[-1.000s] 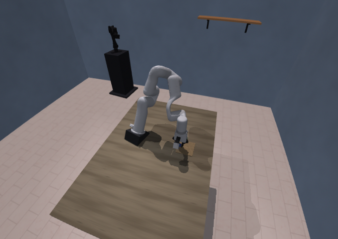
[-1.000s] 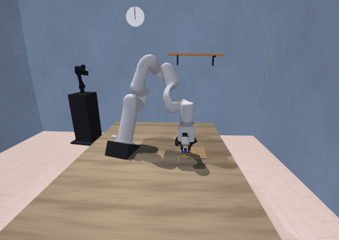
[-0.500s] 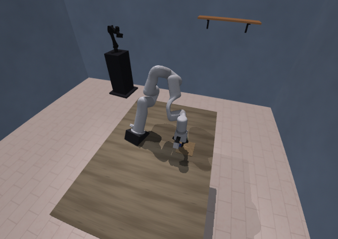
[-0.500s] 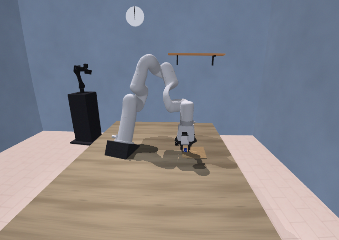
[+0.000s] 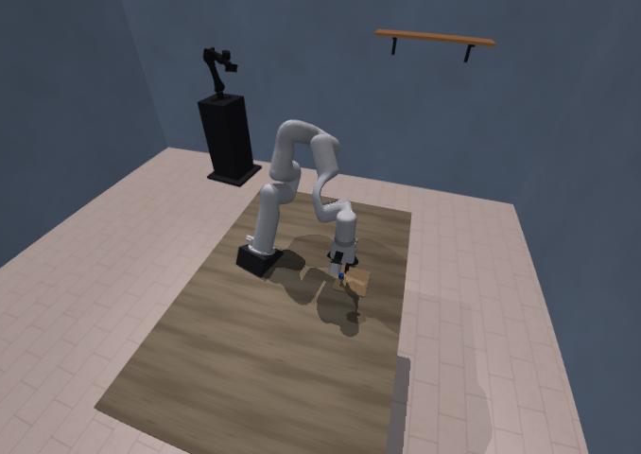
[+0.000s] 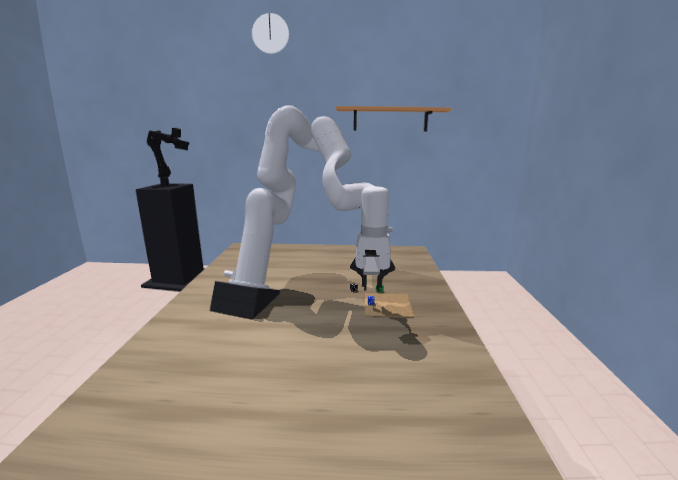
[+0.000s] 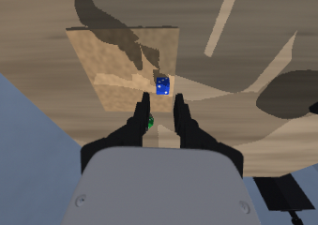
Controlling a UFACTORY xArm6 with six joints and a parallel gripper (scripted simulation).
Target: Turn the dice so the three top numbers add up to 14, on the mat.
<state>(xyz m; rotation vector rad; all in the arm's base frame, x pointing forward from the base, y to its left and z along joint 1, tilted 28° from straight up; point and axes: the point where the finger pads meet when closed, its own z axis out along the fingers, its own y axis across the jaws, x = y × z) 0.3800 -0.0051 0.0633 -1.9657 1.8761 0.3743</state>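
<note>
The blue die lies 6 cm below my hand. The rest, counted from my hand: black die: 6 cm behind, 9 cm to the left, 6 cm below; tan mat: 5 cm ahead, 7 cm below; green die: 2 cm ahead, 10 cm to the left, 6 cm below.
</note>
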